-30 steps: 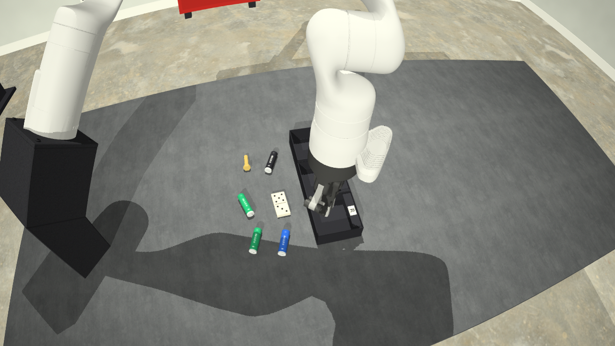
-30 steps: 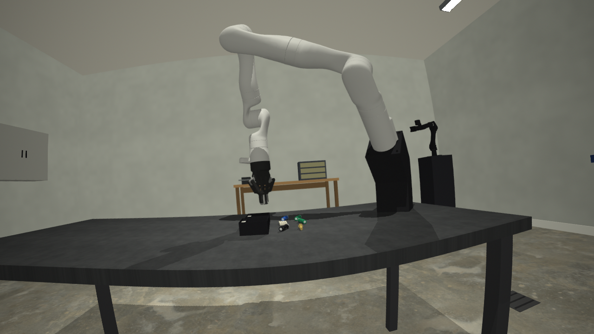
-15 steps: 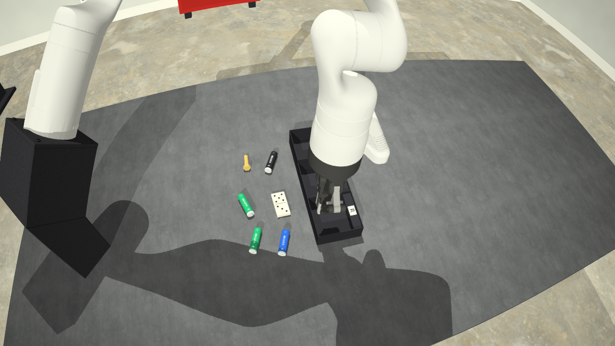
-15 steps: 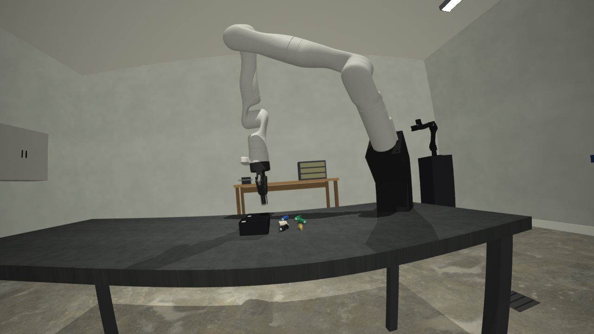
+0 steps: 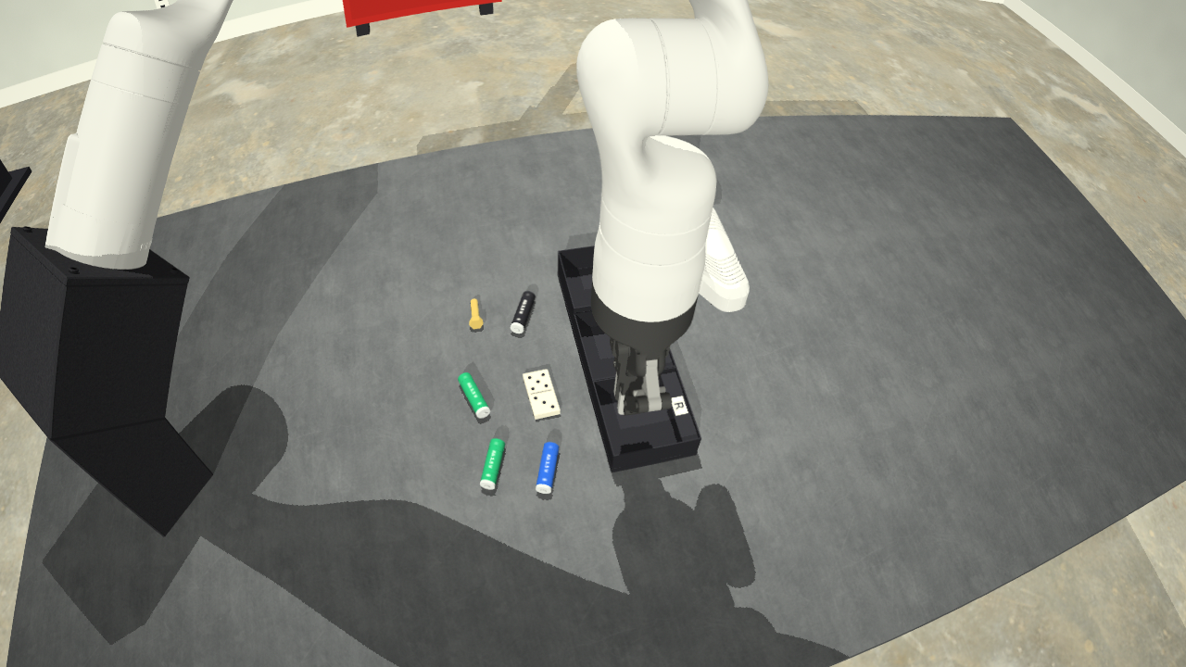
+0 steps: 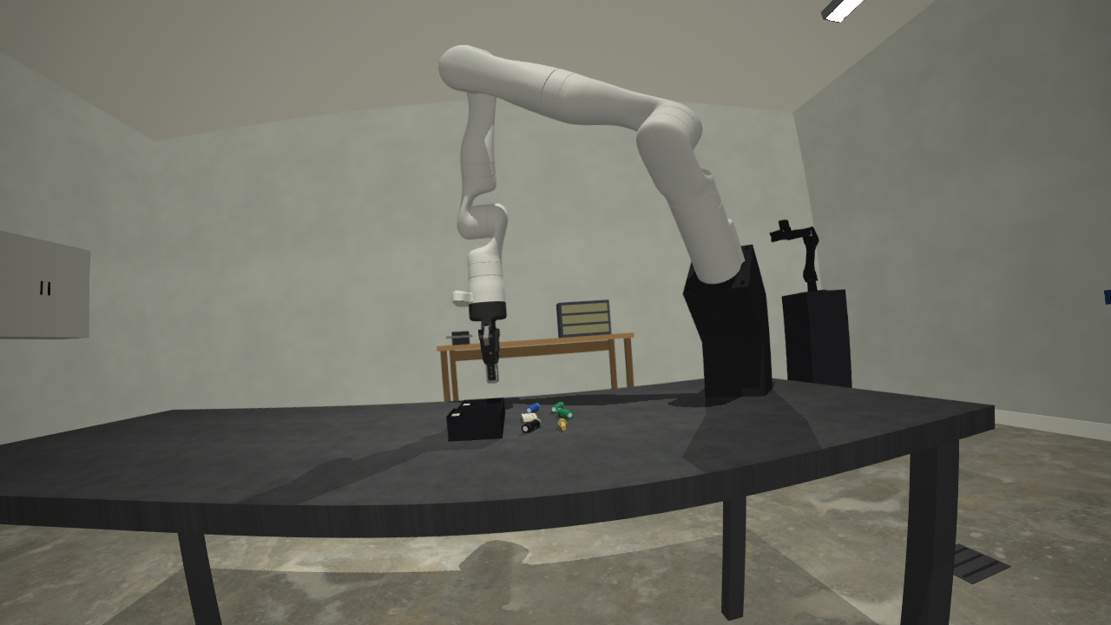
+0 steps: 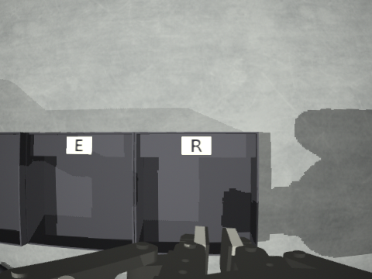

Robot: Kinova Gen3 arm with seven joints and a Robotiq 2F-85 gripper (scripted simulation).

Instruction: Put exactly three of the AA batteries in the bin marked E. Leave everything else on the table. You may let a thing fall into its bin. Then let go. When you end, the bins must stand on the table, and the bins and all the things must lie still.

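The black bin marked E is 20 mm ahead of my hand, 100 mm to the left of it and 70 mm below it. The rest, counted from my hand: white domino: 70 mm behind, 60 mm to the left, 80 mm below; then blue AA battery: 80 mm behind, 20 mm to the right, 80 mm below; then black AA battery: 70 mm behind, 170 mm to the left, 80 mm below.
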